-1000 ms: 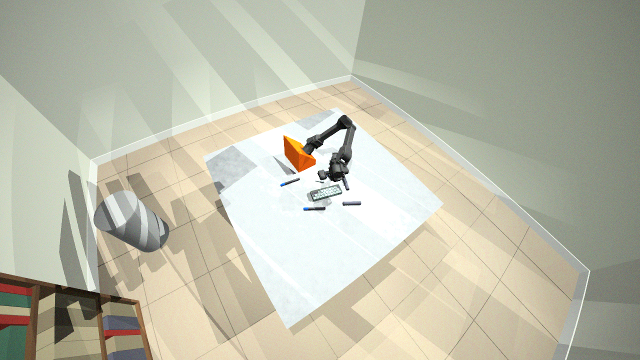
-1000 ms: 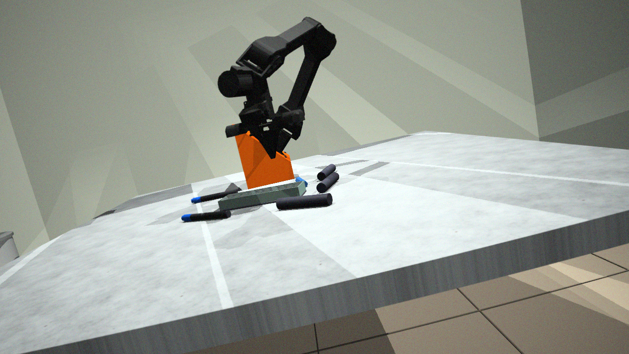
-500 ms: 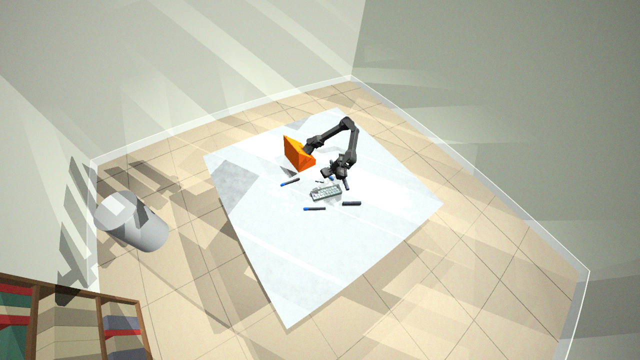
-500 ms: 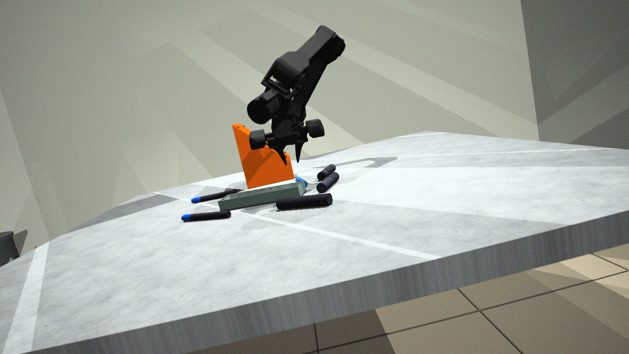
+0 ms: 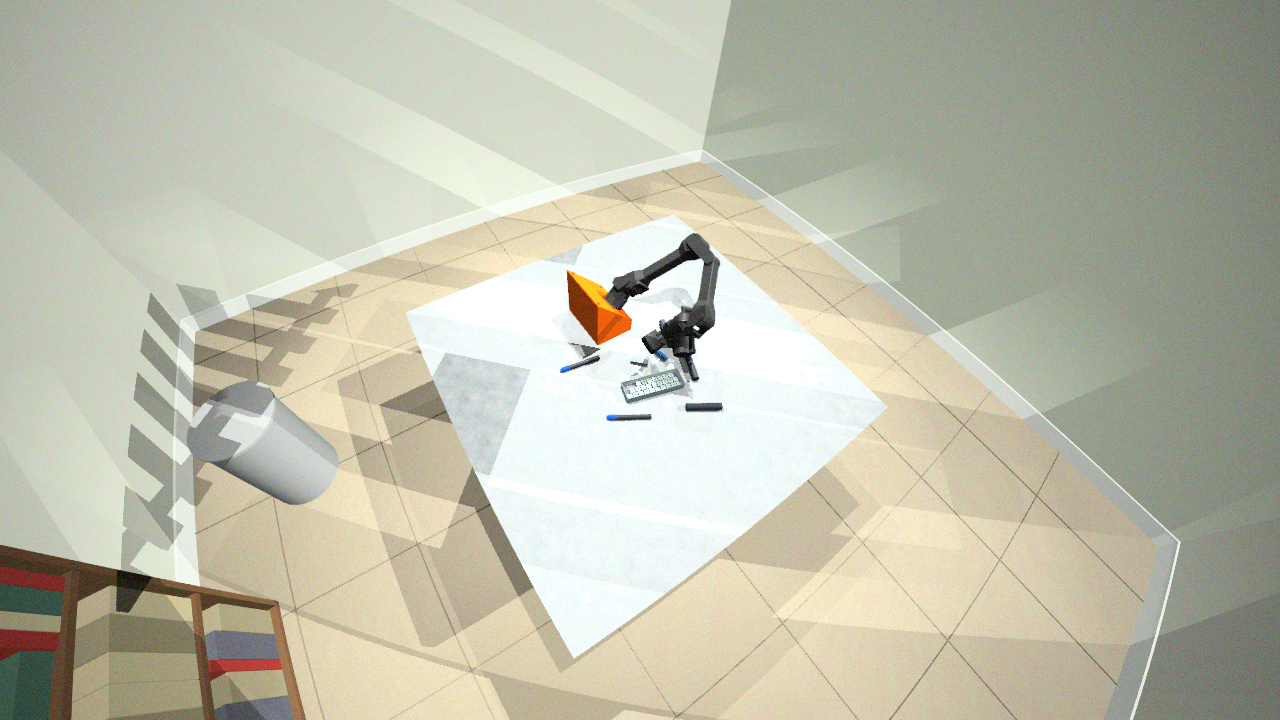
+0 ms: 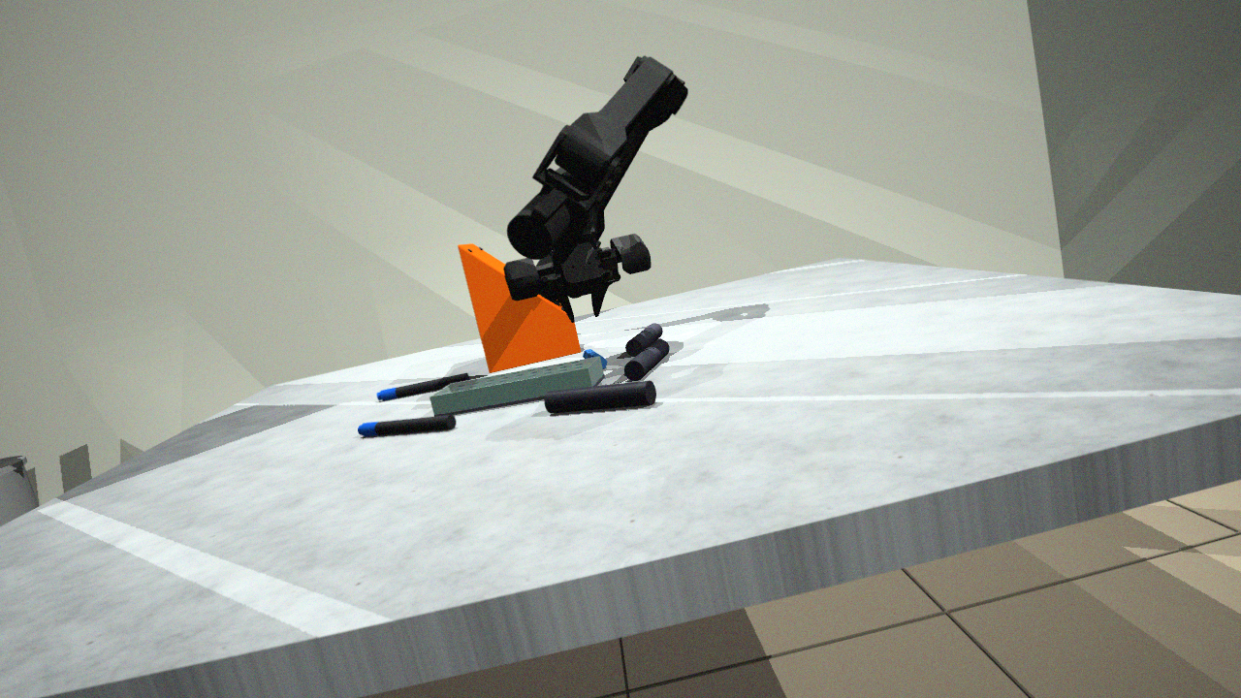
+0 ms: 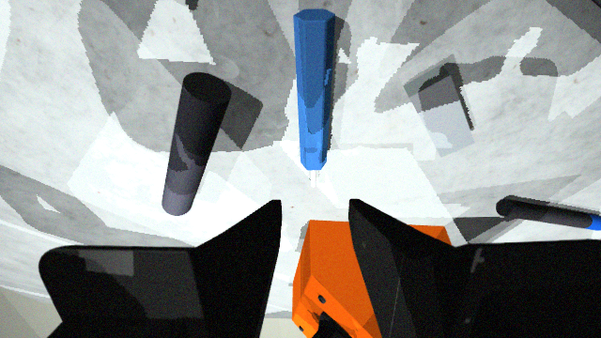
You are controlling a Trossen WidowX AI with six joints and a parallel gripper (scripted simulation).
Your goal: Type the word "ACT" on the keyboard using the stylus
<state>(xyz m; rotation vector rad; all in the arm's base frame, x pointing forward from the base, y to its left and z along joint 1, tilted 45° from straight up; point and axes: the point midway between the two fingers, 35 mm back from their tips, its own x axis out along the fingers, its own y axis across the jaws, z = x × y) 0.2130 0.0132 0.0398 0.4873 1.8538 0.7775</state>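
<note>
Now: the blue stylus 6 cm below my gripper tip and 2 cm behind it. Also, from my gripper tip: stylus tip: 6 cm below, 5 cm behind.
</note>
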